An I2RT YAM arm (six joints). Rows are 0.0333 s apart.
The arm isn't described. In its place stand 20 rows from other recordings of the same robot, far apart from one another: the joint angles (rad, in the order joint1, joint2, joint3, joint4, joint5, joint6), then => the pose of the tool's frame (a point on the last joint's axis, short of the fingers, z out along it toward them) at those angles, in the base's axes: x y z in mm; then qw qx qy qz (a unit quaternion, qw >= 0).
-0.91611 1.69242 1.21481 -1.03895 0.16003 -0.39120 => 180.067 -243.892 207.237 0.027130 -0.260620 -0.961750 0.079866
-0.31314 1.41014 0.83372 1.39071 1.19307 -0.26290 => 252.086 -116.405 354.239 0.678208 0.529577 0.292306 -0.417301
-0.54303 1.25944 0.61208 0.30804 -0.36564 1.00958 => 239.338 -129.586 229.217 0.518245 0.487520 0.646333 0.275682
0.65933 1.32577 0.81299 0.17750 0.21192 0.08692 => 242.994 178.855 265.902 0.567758 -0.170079 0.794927 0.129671
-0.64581 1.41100 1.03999 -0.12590 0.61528 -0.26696 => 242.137 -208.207 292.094 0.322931 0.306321 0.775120 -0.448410
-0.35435 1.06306 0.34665 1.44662 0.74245 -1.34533 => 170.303 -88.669 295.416 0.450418 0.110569 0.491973 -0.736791
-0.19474 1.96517 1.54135 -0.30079 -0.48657 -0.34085 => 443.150 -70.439 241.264 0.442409 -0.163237 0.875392 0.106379
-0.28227 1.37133 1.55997 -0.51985 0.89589 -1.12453 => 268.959 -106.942 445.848 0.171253 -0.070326 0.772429 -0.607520
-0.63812 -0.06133 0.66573 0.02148 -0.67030 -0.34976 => -7.453 33.061 374.341 0.824515 -0.244148 0.416812 -0.294676
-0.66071 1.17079 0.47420 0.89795 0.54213 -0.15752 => 182.954 -165.464 266.389 0.617358 0.352575 0.538544 -0.452251
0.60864 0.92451 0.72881 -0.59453 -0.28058 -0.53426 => 149.544 116.233 258.590 0.371644 -0.540013 0.741452 0.143233
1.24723 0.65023 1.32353 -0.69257 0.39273 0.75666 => 35.446 62.849 470.939 0.487306 -0.037488 0.712387 0.503619
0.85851 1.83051 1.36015 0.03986 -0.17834 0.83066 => 277.866 331.450 265.593 0.300945 -0.059737 0.837726 0.451751
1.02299 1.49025 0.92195 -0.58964 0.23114 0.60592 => 153.381 235.749 195.832 0.221814 -0.178157 0.956070 0.070632
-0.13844 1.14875 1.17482 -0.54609 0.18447 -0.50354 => 246.506 -40.939 366.543 0.448768 -0.110959 0.855524 -0.233181
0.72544 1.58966 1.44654 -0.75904 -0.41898 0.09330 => 246.327 237.785 318.313 0.216240 -0.352062 0.857001 0.307964
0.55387 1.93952 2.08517 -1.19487 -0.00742 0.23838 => 342.999 212.436 359.654 0.236491 -0.152724 0.954034 0.102794
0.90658 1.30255 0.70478 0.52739 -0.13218 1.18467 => 178.359 235.435 272.084 0.299275 0.056577 0.729146 0.612846
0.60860 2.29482 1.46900 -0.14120 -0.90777 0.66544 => 360.983 285.745 92.899 0.034193 0.105928 -0.861464 -0.495469
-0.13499 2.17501 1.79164 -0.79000 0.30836 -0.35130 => 455.759 -72.803 195.254 0.153083 -0.074426 0.966305 -0.193083
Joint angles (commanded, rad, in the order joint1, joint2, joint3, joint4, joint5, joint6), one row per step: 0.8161, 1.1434, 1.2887, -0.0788, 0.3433, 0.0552; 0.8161, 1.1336, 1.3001, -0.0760, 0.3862, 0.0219; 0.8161, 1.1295, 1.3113, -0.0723, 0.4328, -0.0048; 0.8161, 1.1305, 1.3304, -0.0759, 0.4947, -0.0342; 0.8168, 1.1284, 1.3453, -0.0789, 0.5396, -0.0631; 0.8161, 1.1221, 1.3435, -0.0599, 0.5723, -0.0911; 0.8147, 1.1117, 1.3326, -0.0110, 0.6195, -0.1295; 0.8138, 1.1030, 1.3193, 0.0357, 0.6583, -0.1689; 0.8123, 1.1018, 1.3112, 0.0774, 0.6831, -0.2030; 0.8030, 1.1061, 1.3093, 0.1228, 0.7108, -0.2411; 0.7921, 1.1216, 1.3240, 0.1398, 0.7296, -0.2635; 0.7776, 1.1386, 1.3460, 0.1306, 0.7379, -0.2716; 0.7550, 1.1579, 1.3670, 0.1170, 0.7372, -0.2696; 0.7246, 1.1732, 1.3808, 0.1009, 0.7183, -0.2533; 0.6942, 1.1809, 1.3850, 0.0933, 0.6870, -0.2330; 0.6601, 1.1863, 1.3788, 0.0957, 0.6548, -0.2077; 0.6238, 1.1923, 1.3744, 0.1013, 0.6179, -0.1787; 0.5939, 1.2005, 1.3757, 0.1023, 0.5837, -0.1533; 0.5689, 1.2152, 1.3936, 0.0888, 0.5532, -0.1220; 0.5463, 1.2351, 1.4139, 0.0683, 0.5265, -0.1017
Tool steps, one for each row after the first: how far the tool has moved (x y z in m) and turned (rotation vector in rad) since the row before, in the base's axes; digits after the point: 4 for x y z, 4 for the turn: -0.0025, -0.0047, 0.0064, -0.0101, -0.0284, -0.0452; -0.0012, -0.0035, 0.0050, -0.0074, -0.0201, -0.0488; -0.0005, -0.0034, 0.0057, -0.0120, -0.0147, -0.0645; -0.0014, -0.0033, 0.0050, -0.0133, -0.0137, -0.0471; -0.0012, -0.0030, 0.0026, -0.0064, -0.0196, -0.0366; -0.0017, -0.0043, 0.0034, 0.0041, -0.0348, -0.0537; -0.0013, -0.0033, 0.0019, -0.0015, -0.0287, -0.0459; 0.0000, -0.0015, 0.0016, -0.0033, -0.0233, -0.0325; 0.0018, -0.0022, 0.0027, -0.0028, -0.0243, -0.0445; 0.0039, -0.0003, 0.0030, -0.0058, -0.0080, -0.0342; 0.0047, -0.0003, 0.0026, -0.0089, 0.0048, -0.0243; 0.0068, -0.0008, 0.0014, -0.0065, 0.0084, -0.0215; 0.0076, -0.0022, -0.0003, -0.0004, 0.0088, -0.0086; 0.0062, -0.0033, -0.0009, 0.0055, 0.0020, 0.0041; 0.0068, -0.0041, -0.0028, 0.0116, 0.0010, 0.0024; 0.0069, -0.0048, -0.0021, 0.0170, -0.0028, 0.0057; 0.0062, -0.0037, -0.0012, 0.0136, -0.0008, 0.0088; 0.0061, -0.0026, 0.0012, 0.0180, 0.0040, 0.0115; 0.0074, -0.0014, 0.0000, 0.0034, 0.0135, 0.0077
